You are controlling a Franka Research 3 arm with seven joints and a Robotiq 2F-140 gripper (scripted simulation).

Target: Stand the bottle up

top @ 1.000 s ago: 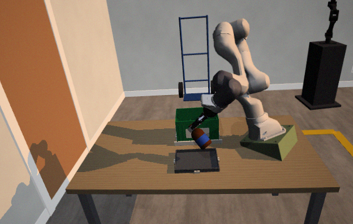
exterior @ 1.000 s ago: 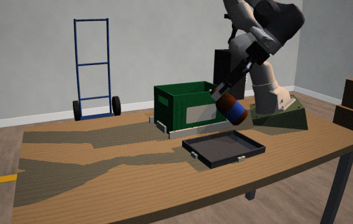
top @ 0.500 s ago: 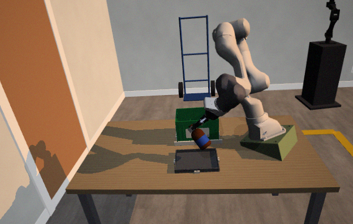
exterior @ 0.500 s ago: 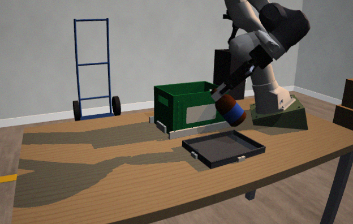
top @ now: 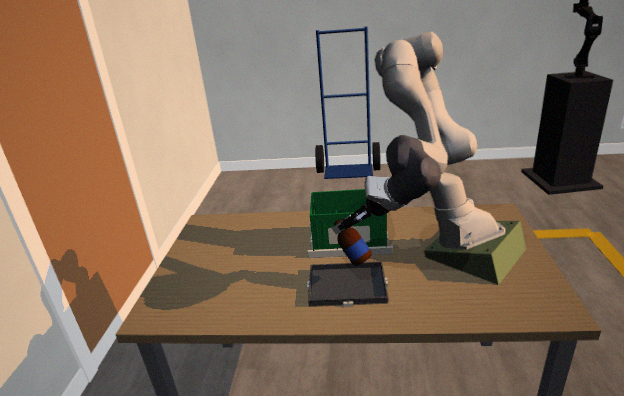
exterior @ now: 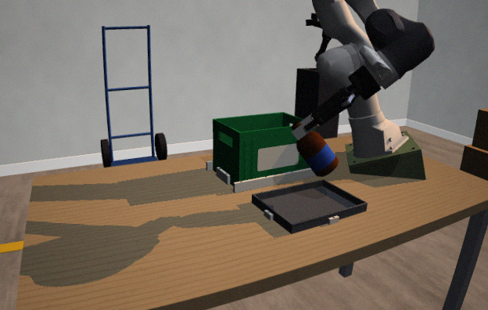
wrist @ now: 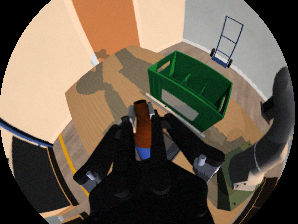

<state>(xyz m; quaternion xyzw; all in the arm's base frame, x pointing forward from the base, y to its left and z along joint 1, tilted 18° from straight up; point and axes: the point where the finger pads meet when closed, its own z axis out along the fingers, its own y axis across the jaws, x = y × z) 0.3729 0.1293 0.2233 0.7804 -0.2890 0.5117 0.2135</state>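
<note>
Right now the bottle is 2 cm behind my hand, 1 cm to the left of it and 5 cm below it. Round my hand: green crate 4 cm behind, 23 cm to the right, 13 cm below; tray 4 cm to the left, 20 cm below.
</note>
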